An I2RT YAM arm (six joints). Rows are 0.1 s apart.
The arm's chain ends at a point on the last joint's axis. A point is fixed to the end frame.
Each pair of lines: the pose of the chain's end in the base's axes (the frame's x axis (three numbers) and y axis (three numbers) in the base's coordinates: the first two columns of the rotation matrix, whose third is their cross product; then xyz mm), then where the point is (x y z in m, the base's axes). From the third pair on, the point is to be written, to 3 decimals.
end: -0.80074 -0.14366 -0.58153 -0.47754 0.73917 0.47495 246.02 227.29 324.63
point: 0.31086 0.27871 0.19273
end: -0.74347 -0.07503 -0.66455 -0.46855 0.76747 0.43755 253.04 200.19 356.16
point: 0.33506 0.24815 0.23280
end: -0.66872 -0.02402 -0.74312 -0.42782 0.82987 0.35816 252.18 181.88 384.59
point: 0.352 0.216 0.270
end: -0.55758 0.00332 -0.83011 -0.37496 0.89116 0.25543 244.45 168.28 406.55
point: 0.363 0.184 0.306
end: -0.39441 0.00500 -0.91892 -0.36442 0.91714 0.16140 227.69 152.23 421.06
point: 0.363 0.159 0.344
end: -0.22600 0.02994 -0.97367 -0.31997 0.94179 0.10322 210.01 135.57 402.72
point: 0.357 0.132 0.351
